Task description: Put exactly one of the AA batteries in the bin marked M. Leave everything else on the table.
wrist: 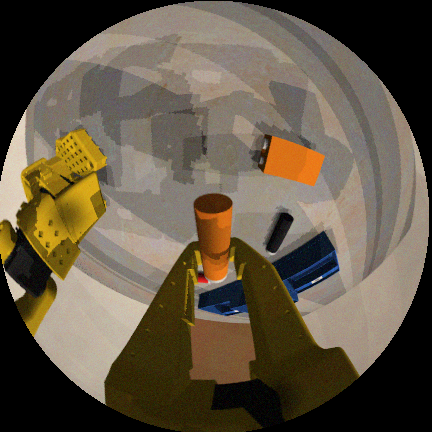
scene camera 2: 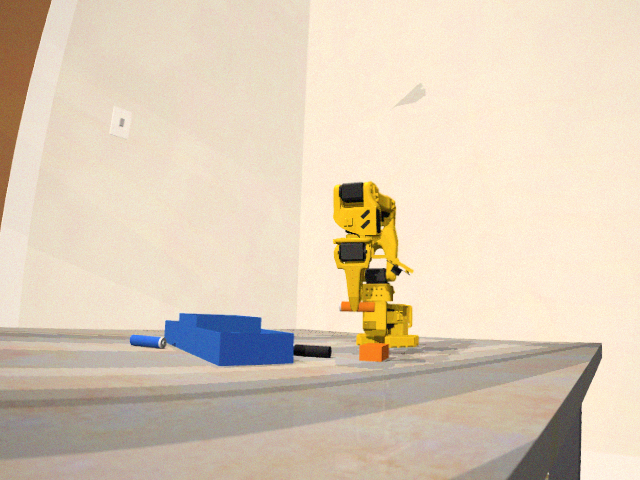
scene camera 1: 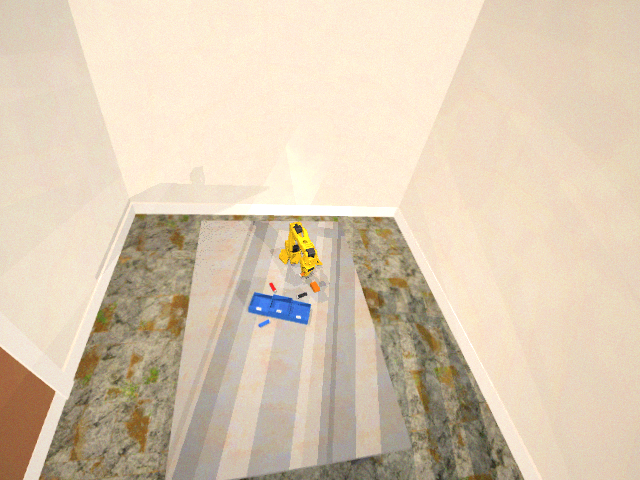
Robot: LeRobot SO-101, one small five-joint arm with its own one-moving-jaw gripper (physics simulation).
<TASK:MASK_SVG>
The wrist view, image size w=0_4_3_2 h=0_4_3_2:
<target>orange block battery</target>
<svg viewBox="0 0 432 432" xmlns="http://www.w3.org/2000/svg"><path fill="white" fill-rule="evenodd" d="M264 134L261 140L261 151L257 165L263 173L314 186L324 155L297 143Z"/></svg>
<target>blue three-compartment bin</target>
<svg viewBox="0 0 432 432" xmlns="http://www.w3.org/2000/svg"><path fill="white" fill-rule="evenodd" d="M241 279L200 293L197 308L226 316L241 312L248 313ZM324 230L297 249L271 263L293 302L298 301L297 293L310 288L339 271L335 249Z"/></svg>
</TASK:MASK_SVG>
